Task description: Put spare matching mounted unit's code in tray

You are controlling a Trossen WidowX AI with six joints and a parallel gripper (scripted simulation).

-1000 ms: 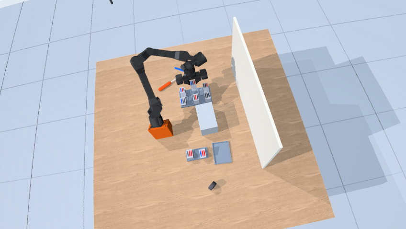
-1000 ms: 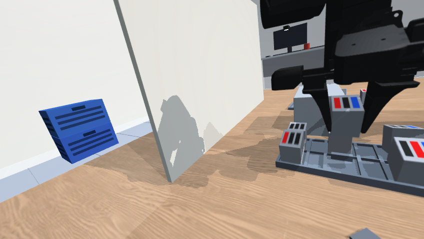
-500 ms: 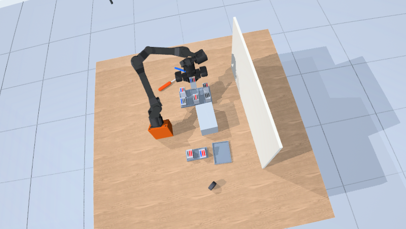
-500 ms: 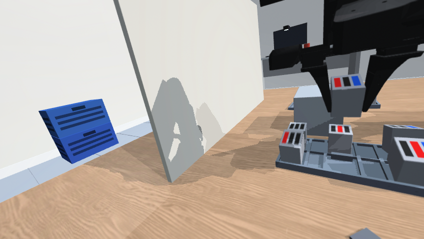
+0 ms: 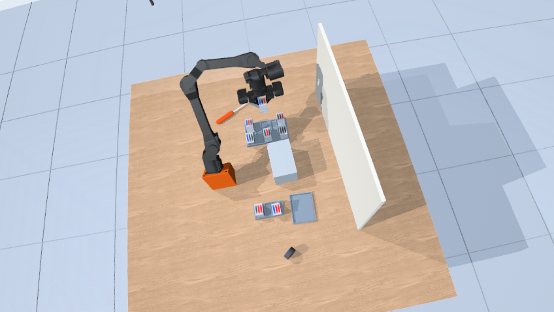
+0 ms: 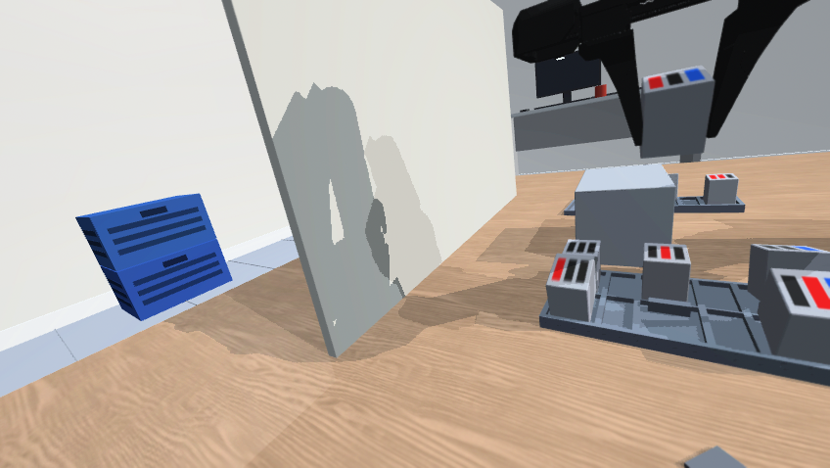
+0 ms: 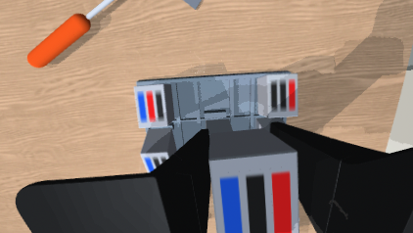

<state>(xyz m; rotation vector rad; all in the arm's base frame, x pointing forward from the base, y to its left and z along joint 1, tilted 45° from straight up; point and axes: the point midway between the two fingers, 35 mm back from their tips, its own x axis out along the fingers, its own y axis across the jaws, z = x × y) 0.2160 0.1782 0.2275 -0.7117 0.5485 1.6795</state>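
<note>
My gripper tip is now 430 mm to the left of the grey tray, 160 mm above it and 140 mm short of it. Round my gripper tip: white wall panel 310 mm ahead, 190 mm to the right, 60 mm above; light grey block 220 mm to the right, 120 mm below, 70 mm ahead; blue pen 160 mm below, 150 mm to the left, 80 mm behind.
</note>
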